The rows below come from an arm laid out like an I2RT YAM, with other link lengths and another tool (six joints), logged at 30 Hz.
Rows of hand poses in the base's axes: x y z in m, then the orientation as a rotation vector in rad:
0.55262, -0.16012, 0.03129, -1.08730, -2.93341, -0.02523
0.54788, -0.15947, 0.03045, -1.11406, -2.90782, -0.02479
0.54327, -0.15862, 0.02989, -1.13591, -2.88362, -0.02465
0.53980, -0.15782, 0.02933, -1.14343, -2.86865, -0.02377
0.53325, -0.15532, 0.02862, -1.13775, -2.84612, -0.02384
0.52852, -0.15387, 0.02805, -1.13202, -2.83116, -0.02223
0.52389, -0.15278, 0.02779, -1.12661, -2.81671, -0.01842
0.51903, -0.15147, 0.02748, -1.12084, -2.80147, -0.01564
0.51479, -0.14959, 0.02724, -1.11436, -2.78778, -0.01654
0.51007, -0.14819, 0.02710, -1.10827, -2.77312, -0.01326
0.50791, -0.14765, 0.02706, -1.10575, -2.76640, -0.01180
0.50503, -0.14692, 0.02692, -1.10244, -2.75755, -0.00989
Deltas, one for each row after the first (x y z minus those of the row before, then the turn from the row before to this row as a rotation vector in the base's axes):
-0.00474, 0.00065, -0.00084, 0.00478, 0.01389, -0.02171
-0.00461, 0.00085, -0.00056, 0.00504, 0.01391, -0.01863
-0.00347, 0.00080, -0.00056, 0.00348, 0.01069, -0.00798
-0.00655, 0.00250, -0.00071, 0.00863, 0.02137, -0.00183
-0.00473, 0.00145, -0.00057, 0.00504, 0.01525, 0.00001
-0.00463, 0.00109, -0.00026, 0.00347, 0.01525, 0.00000
-0.00486, 0.00131, -0.00031, 0.00440, 0.01580, -0.00001
-0.00424, 0.00188, -0.00024, 0.00625, 0.01377, 0.00066
-0.00472, 0.00140, -0.00014, 0.00393, 0.01554, 0.00038
-0.00216, 0.00054, -0.00004, 0.00177, 0.00703, 0.00000
-0.00288, 0.00073, -0.00014, 0.00234, 0.00925, 0.00000

